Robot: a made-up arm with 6 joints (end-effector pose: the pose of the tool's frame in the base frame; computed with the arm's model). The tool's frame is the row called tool.
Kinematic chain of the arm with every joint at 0, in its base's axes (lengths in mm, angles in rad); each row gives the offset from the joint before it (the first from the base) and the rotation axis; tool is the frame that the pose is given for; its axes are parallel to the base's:
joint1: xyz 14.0 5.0 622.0 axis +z
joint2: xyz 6.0 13.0 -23.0 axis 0.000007 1 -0.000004
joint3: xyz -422.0 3.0 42.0 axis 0.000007 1 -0.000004
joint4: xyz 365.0 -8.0 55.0 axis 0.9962 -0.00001 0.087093
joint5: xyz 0.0 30.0 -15.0 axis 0.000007 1 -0.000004
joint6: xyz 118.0 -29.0 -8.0 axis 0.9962 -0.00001 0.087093
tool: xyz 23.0 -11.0 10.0
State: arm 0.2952 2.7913 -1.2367 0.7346 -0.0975 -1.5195
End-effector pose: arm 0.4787 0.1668 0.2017 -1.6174 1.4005 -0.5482
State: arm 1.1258 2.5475 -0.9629 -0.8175 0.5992 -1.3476
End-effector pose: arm 0.2253 0.3088 0.3181 2.0230 0.9864 -0.9623
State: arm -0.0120 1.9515 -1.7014 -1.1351 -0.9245 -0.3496
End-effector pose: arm 0.6792 0.0866 0.9684 -1.4977 -0.2315 0.7384
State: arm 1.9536 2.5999 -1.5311 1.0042 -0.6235 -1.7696
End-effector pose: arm -0.2184 0.6802 0.4119 -1.2463 0.5544 1.2526
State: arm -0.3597 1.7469 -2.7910 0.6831 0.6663 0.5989
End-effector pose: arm 0.4019 -0.0646 1.3975 0.8782 -0.4778 0.1880
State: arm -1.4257 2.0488 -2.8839 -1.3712 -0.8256 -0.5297
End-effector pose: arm 0.1730 -0.4611 1.3530 -2.7801 -0.7616 -0.2813
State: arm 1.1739 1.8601 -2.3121 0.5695 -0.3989 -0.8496
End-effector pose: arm 0.2438 0.5240 1.2926 -0.0623 -0.7669 0.8413
